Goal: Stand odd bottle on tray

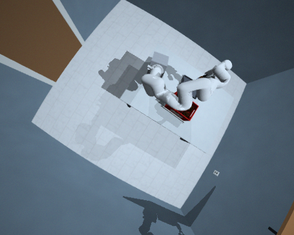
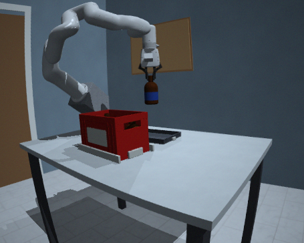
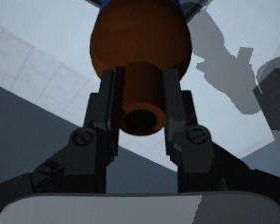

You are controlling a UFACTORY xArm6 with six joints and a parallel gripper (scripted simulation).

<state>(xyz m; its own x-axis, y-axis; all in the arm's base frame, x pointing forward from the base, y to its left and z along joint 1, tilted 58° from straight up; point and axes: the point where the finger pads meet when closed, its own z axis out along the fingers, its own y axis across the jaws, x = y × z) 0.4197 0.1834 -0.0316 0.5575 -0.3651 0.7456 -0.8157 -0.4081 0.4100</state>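
Right now my hand is 320 mm above the dark tray. The rest, counted from my hand: glass bottle 250 mm below, 230 mm to the right, 120 mm behind; red crate 280 mm to the right, 250 mm below, 40 mm behind.
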